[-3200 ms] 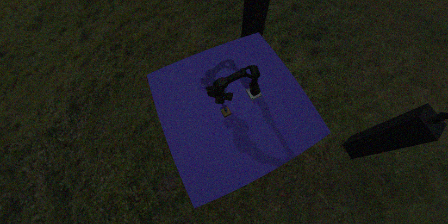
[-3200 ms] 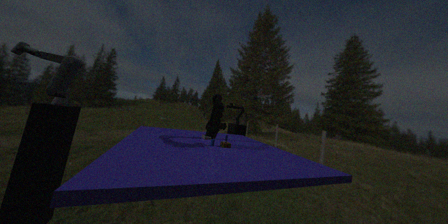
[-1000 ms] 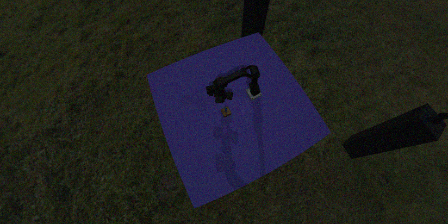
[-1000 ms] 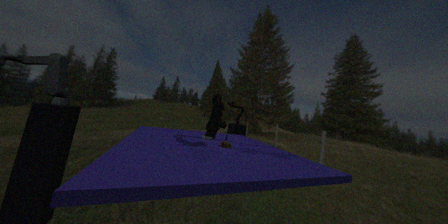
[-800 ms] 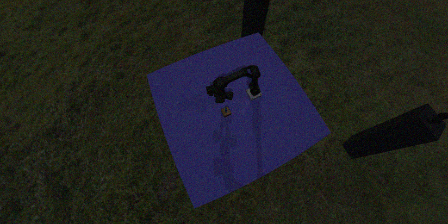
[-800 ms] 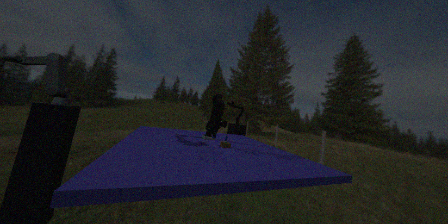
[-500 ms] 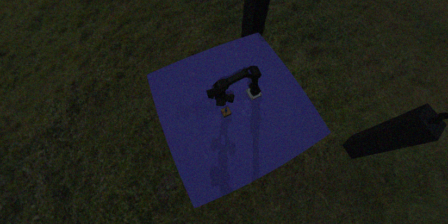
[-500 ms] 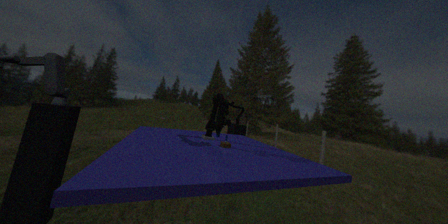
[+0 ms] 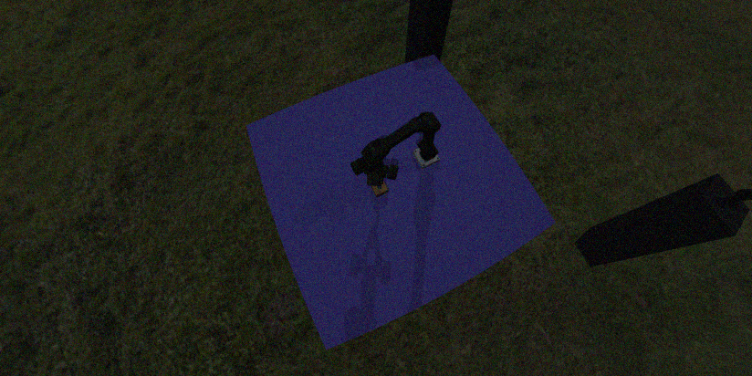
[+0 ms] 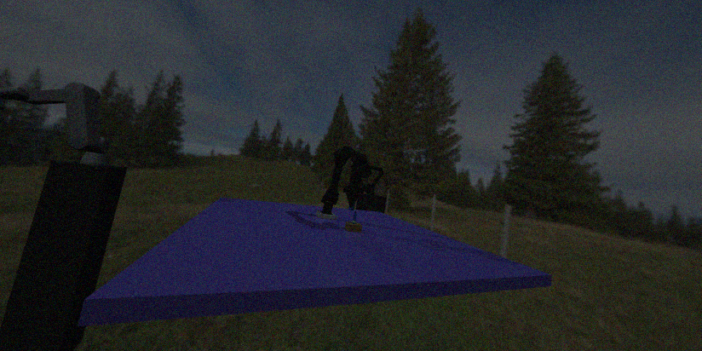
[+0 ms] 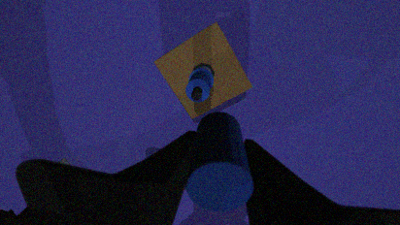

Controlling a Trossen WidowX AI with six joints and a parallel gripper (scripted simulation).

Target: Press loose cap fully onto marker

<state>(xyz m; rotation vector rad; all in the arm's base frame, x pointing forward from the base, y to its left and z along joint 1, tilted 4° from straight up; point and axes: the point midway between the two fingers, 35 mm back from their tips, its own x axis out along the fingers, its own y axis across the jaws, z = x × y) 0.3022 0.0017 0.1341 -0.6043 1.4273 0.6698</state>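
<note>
The holder block is 10 cm below my gripper tip and 2 cm to the left of it. From my gripper tip the other things lie so: blue cap: 1 cm above.
</note>
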